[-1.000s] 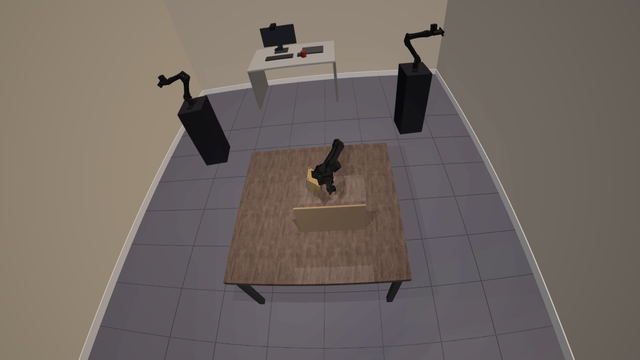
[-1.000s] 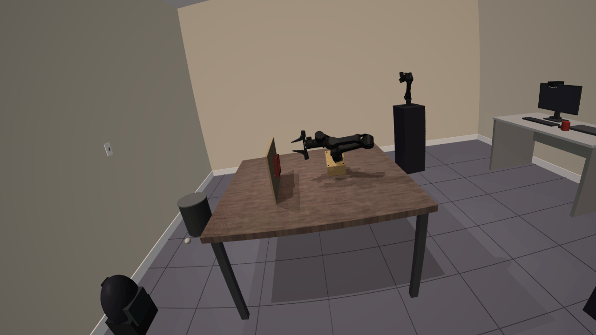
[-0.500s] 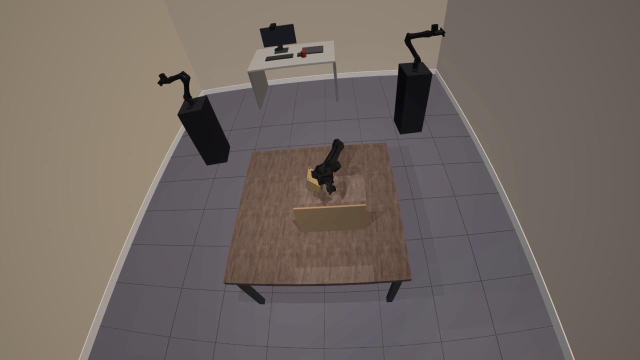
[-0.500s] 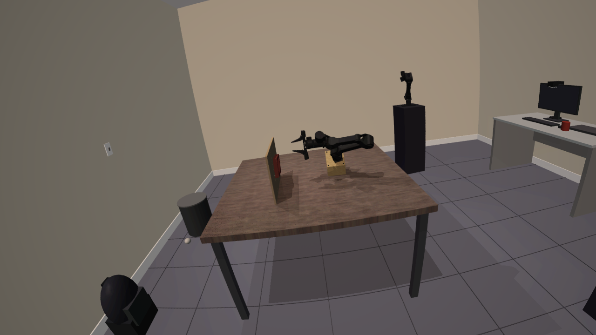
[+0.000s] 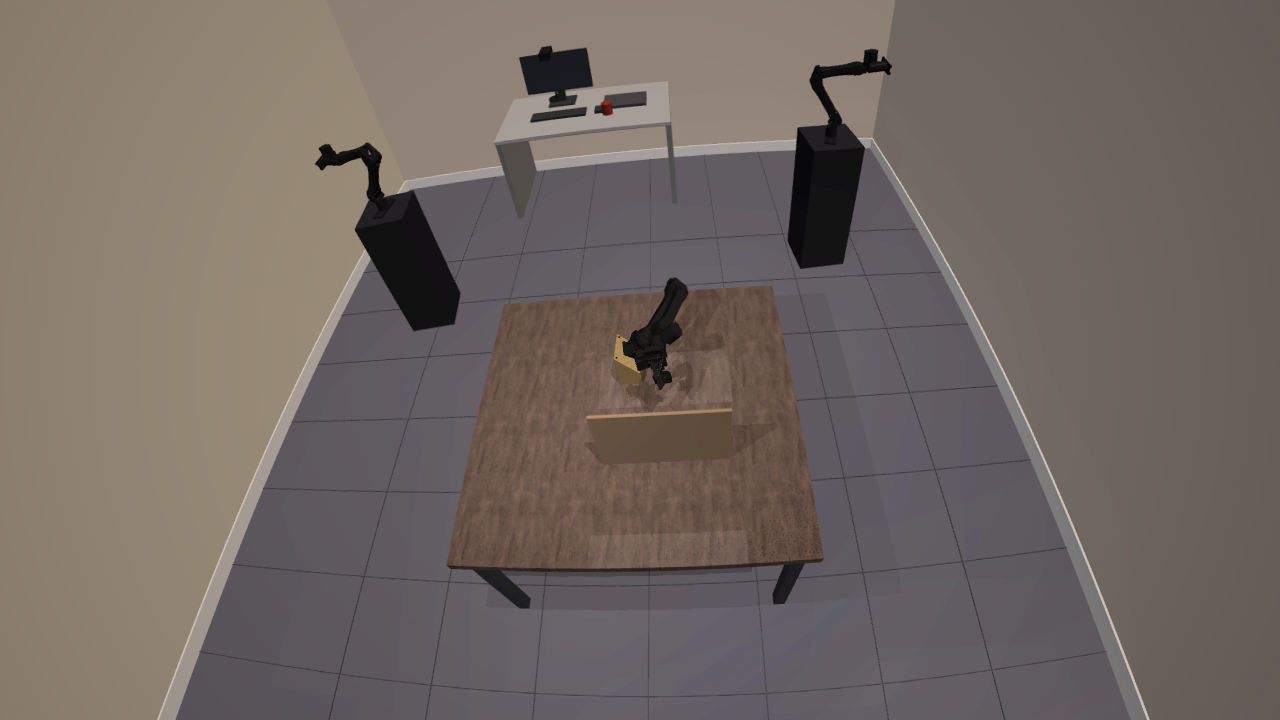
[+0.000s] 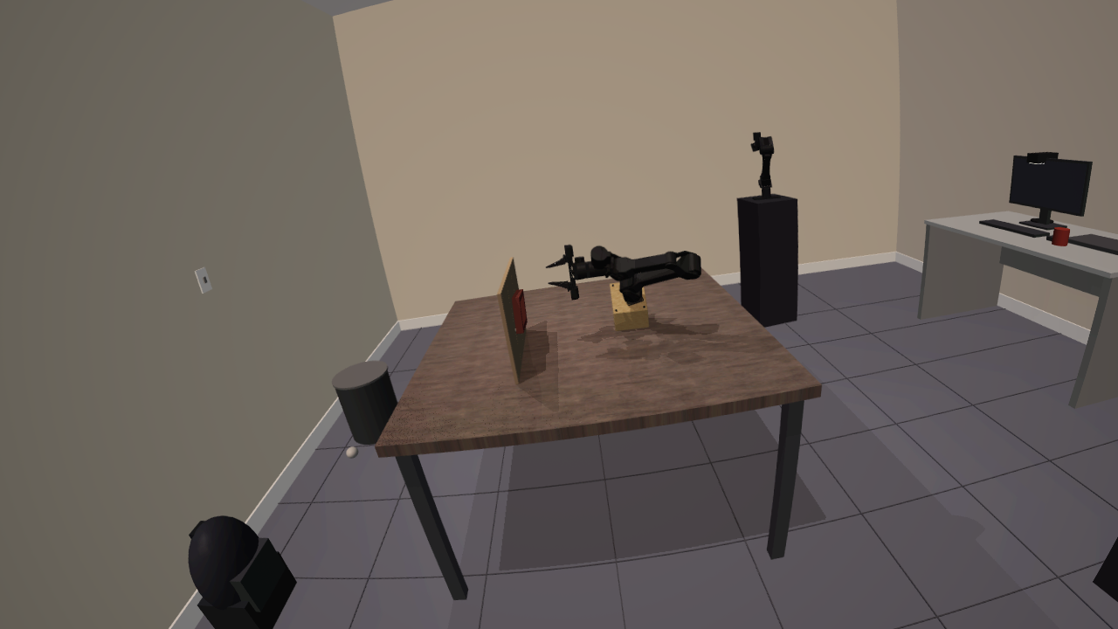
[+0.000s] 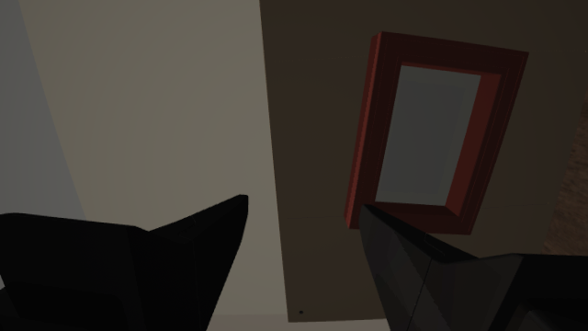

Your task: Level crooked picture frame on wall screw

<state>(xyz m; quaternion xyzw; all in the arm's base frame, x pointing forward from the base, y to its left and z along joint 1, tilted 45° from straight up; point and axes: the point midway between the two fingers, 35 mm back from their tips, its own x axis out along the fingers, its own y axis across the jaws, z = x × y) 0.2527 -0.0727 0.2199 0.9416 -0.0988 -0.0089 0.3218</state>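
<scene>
Now: gripper tip 12 cm short of the picture frame, 11 cm above it and 1 cm to the left of it. Also, from my gripper tip: tan wall panel 13 cm below, 13 cm ahead, 1 cm to the right.
</scene>
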